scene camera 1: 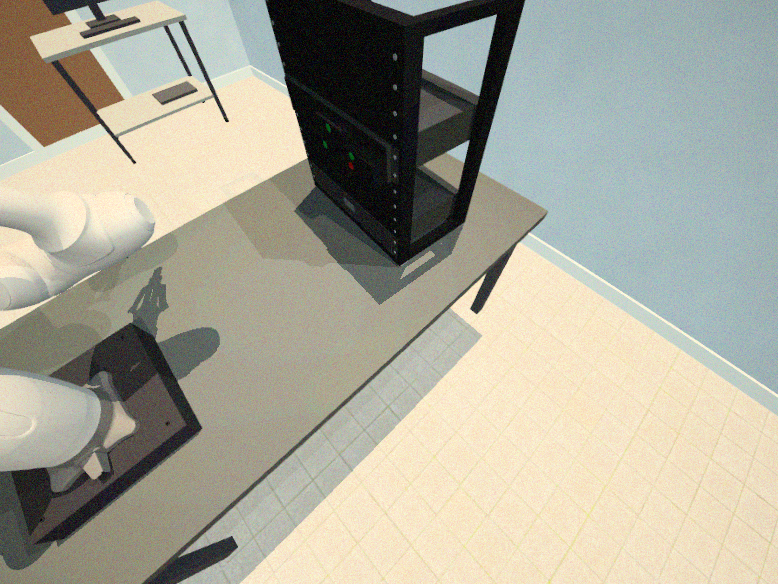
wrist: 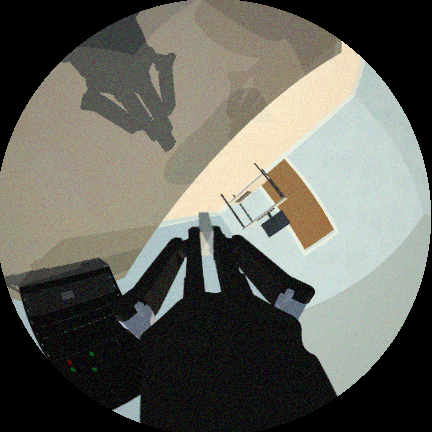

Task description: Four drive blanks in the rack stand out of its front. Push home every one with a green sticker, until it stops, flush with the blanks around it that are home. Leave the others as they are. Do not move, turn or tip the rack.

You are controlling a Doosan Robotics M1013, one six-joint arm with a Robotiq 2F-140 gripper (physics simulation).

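Note:
The black rack (scene camera 1: 407, 144) (wrist: 70, 288) stands upright at the far end of the table in the scene view and at the lower left in the wrist view. Three green stickers (scene camera 1: 328, 127) (scene camera 1: 324, 144) (scene camera 1: 351, 155) and one red sticker (scene camera 1: 351, 165) (wrist: 69, 362) show on the dark blanks in its front. The green stickers (wrist: 91, 354) (wrist: 73, 369) (wrist: 95, 369) also show in the wrist view. How far each blank stands out is too dark to tell. My gripper (wrist: 203, 220) is shut and empty, its fingertips together, apart from the rack. In the scene view the fingers do not show.
The arm's wrist (scene camera 1: 106, 226) hangs over the table's left edge. The arm's base stands on a dark mounting box (scene camera 1: 172, 402) at the near left of the table (scene camera 1: 295, 352). A side desk (scene camera 1: 113, 28) with a monitor stands behind; blue walls rise beyond the rack.

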